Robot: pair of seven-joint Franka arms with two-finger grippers.
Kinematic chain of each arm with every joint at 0, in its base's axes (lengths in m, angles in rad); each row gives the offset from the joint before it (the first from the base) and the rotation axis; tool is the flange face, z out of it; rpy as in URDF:
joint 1: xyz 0 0 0.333 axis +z
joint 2: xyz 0 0 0 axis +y
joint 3: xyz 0 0 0.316 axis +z
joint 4: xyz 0.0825 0 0 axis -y
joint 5: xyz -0.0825 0 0.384 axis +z
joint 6: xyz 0 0 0 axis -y
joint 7: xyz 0.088 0 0 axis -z
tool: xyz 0 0 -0.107 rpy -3.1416 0 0
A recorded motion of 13 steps. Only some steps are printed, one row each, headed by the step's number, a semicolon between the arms.
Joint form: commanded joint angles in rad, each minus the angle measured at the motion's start. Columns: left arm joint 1, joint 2, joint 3, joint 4, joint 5, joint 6, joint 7; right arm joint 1, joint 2, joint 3, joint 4, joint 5, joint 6, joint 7.
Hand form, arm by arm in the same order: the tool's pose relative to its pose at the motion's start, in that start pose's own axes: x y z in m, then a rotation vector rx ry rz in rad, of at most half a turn. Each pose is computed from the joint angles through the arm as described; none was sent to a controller.
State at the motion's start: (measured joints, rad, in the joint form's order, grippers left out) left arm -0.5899 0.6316 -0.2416 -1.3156 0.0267 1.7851 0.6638; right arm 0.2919 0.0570 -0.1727 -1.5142 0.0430 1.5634 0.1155
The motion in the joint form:
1: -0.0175 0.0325 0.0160 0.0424 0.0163 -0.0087 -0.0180; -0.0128 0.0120 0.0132 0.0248 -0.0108 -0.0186 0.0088
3: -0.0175 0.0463 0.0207 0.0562 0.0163 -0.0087 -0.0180; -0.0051 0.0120 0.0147 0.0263 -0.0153 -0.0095 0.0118
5: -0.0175 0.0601 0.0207 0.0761 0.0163 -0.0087 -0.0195; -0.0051 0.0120 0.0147 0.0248 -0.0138 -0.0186 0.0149
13: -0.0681 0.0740 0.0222 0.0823 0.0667 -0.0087 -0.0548; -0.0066 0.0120 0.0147 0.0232 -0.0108 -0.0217 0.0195
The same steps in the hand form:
1: 0.0056 -0.0060 0.0042 0.0151 -0.0121 -0.0154; 0.0020 0.0001 -0.0032 -0.0126 -0.0043 0.0080
3: 0.0057 -0.0111 0.0072 0.0149 -0.0118 -0.0210; 0.0024 -0.0048 -0.0045 -0.0157 0.0065 0.0018
5: 0.0077 -0.0146 0.0073 0.0168 -0.0051 -0.0242; 0.0014 -0.0047 -0.0030 -0.0156 -0.0042 0.0050
13: 0.0287 0.0070 0.0180 0.0538 -0.0470 -0.0019; 0.0011 -0.0041 -0.0020 -0.0132 -0.0091 0.0111

